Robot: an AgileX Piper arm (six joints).
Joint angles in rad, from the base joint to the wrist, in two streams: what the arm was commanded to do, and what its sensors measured. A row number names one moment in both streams.
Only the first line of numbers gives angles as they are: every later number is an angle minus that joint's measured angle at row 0.
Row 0, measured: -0.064 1.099 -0.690 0.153 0.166 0.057
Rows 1 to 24, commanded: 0.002 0.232 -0.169 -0.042 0.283 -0.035; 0.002 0.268 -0.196 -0.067 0.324 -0.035; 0.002 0.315 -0.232 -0.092 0.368 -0.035; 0.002 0.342 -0.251 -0.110 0.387 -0.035; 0.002 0.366 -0.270 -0.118 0.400 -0.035; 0.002 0.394 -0.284 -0.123 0.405 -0.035; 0.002 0.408 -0.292 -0.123 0.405 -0.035; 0.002 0.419 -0.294 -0.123 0.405 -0.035; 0.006 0.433 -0.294 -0.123 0.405 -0.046; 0.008 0.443 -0.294 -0.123 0.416 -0.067; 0.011 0.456 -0.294 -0.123 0.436 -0.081; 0.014 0.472 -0.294 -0.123 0.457 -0.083; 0.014 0.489 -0.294 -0.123 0.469 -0.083; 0.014 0.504 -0.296 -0.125 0.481 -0.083; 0.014 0.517 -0.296 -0.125 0.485 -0.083; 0.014 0.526 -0.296 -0.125 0.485 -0.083; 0.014 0.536 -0.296 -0.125 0.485 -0.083; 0.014 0.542 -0.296 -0.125 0.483 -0.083; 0.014 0.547 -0.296 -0.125 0.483 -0.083; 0.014 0.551 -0.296 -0.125 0.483 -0.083; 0.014 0.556 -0.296 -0.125 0.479 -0.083; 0.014 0.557 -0.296 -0.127 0.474 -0.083; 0.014 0.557 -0.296 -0.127 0.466 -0.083; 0.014 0.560 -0.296 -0.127 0.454 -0.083
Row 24, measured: 0.013 0.554 -0.288 -0.113 0.481 -0.069
